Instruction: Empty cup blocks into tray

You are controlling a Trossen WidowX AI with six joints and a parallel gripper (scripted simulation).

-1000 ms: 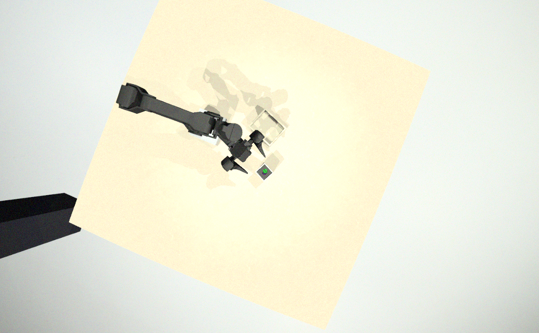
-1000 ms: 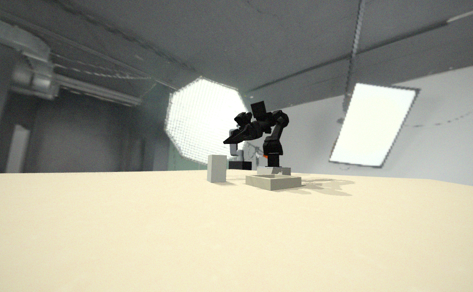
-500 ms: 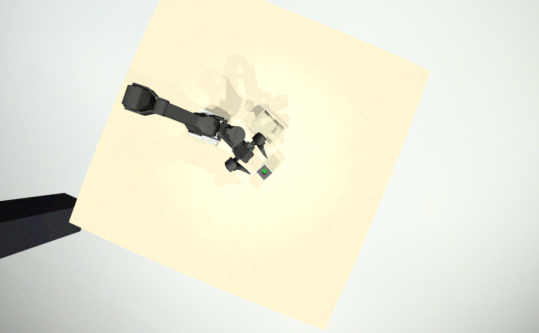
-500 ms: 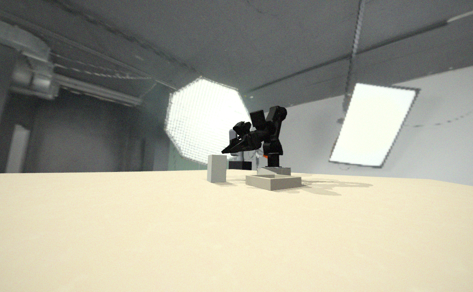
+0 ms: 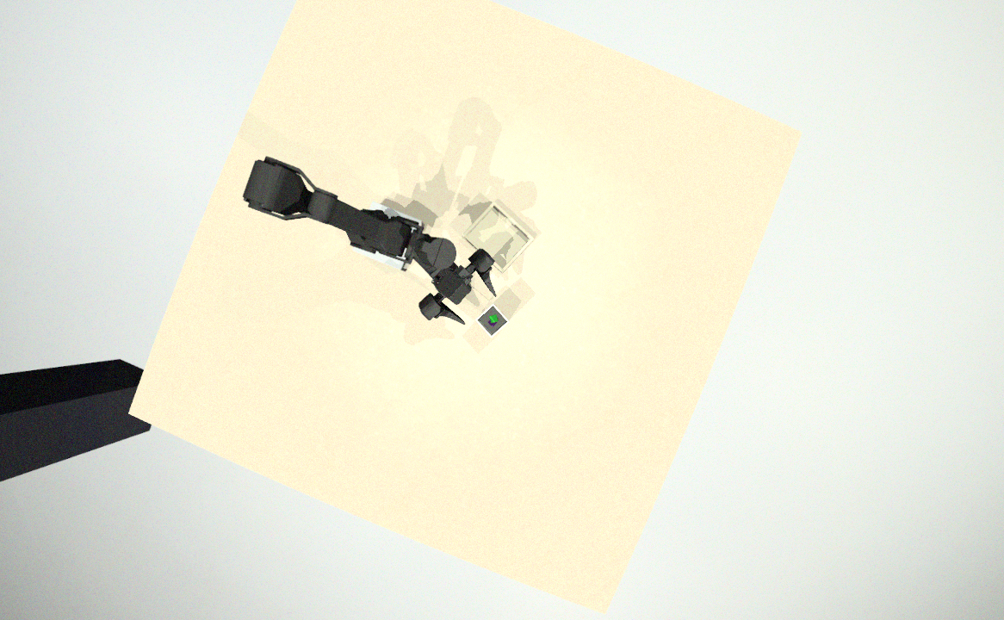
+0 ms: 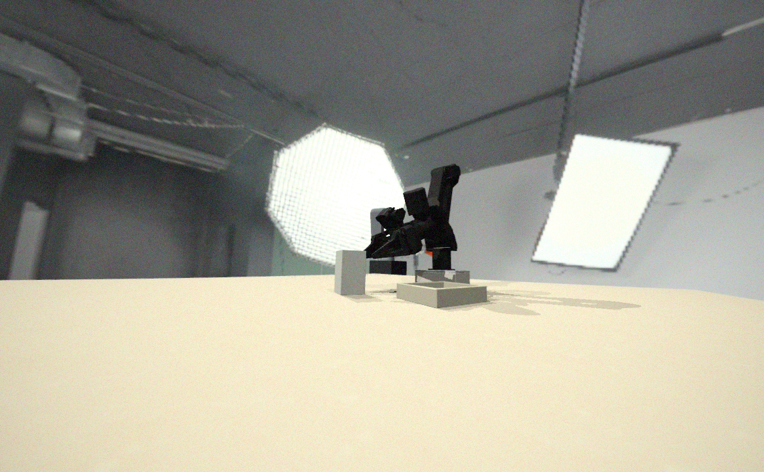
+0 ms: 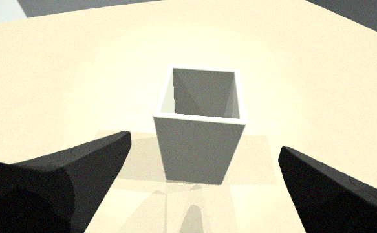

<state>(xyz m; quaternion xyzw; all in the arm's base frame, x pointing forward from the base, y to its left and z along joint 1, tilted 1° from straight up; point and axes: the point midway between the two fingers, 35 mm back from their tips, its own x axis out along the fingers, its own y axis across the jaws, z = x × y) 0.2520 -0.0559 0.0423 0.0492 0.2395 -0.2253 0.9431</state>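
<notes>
The green block is 30 mm ahead of my gripper tip, 10 mm to the right of it and 30 mm below it. Also, from my gripper tip: white square cup (30 mm ahead, 10 mm to the right, 60 mm below).
</notes>
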